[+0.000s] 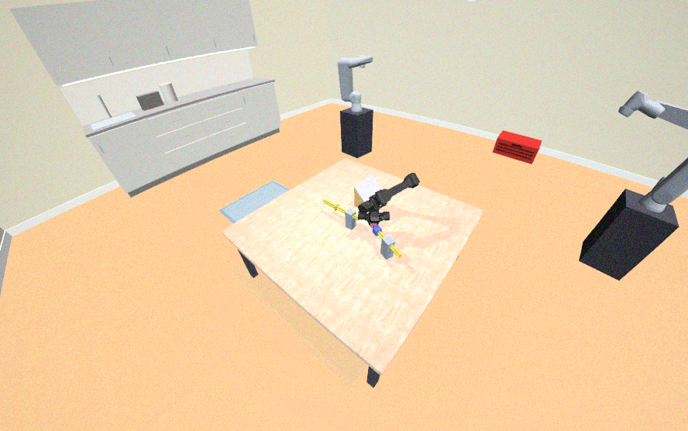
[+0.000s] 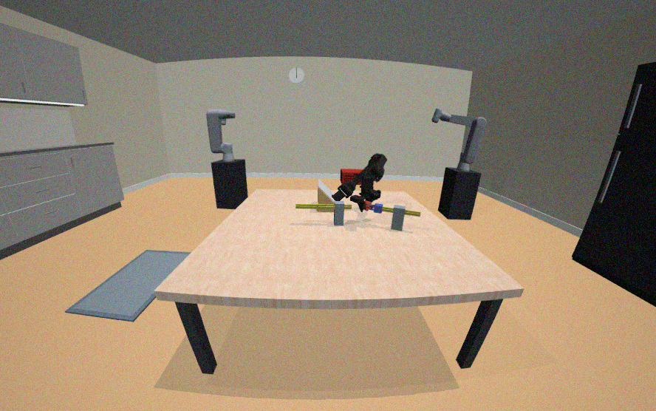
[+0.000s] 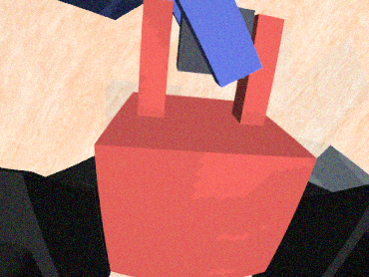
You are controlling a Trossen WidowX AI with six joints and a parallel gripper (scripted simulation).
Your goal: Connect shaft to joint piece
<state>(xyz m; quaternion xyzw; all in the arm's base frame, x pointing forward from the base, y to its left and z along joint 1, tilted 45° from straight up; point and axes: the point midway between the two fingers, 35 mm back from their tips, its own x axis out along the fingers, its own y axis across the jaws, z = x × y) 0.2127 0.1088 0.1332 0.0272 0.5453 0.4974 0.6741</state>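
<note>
Right now my gripper tip is 1 cm short of the red square joint piece, 1 cm to the right of it and 4 cm below it.
</note>
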